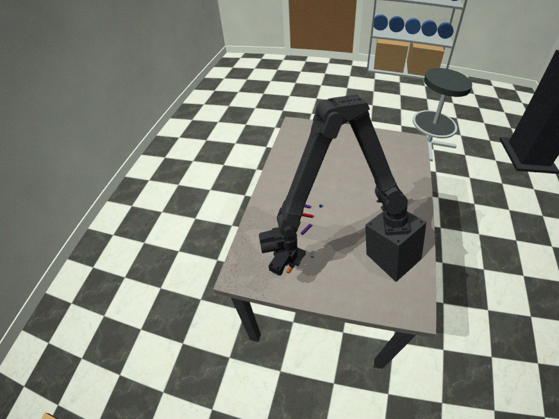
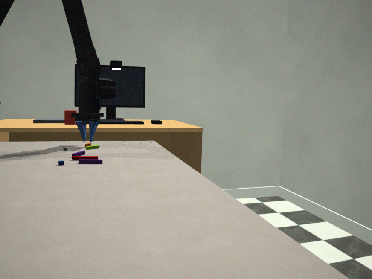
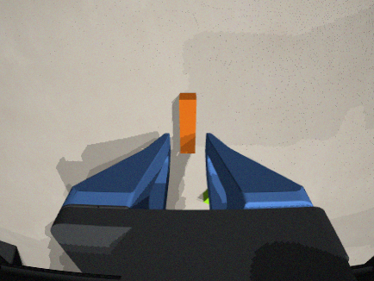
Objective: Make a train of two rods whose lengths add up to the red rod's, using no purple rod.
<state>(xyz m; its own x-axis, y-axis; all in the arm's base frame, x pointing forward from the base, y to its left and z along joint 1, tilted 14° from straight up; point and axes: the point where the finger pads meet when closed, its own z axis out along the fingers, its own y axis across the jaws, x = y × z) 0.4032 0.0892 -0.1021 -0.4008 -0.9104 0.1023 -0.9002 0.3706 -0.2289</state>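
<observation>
My gripper is now 2 cm above the orange rod. Round my hand: grey rod 8 cm behind, 7 cm to the right, 2 cm below; lime rod 1 cm ahead, 6 cm to the right, 2 cm below; purple rod 5 cm behind, 19 cm to the right, 2 cm below.
</observation>
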